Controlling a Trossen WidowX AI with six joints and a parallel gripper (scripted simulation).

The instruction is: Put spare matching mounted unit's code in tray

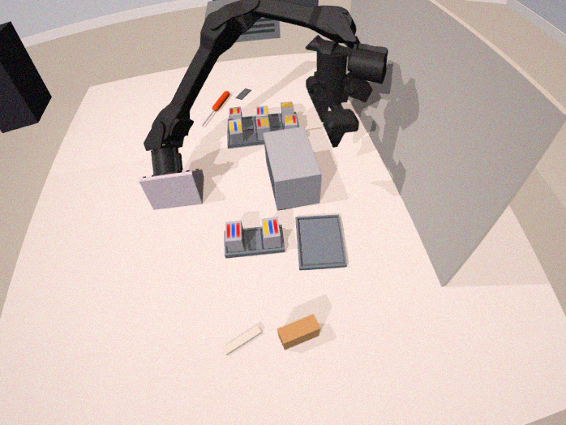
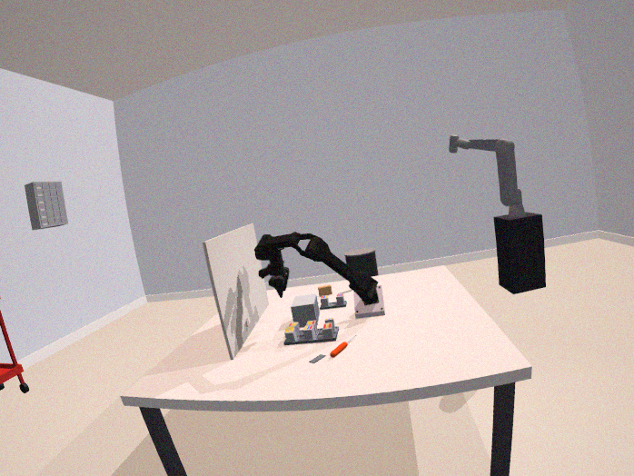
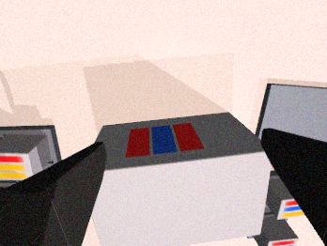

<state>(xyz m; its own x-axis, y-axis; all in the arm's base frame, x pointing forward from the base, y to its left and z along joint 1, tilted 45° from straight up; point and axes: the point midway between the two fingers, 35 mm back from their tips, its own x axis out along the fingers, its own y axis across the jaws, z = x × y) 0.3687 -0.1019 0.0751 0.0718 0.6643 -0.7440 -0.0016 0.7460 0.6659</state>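
My gripper tip is now 20 cm past the grey rack, 16 cm to the left of it and 13 cm above it. The rest, counted from my gripper tip: dark tray (6 cm behind, 18 cm to the right, 13 cm below); then tall grey panel (17 cm ahead, 9 cm above); then mounted unit (9 cm behind, 1 cm to the left, 9 cm below).
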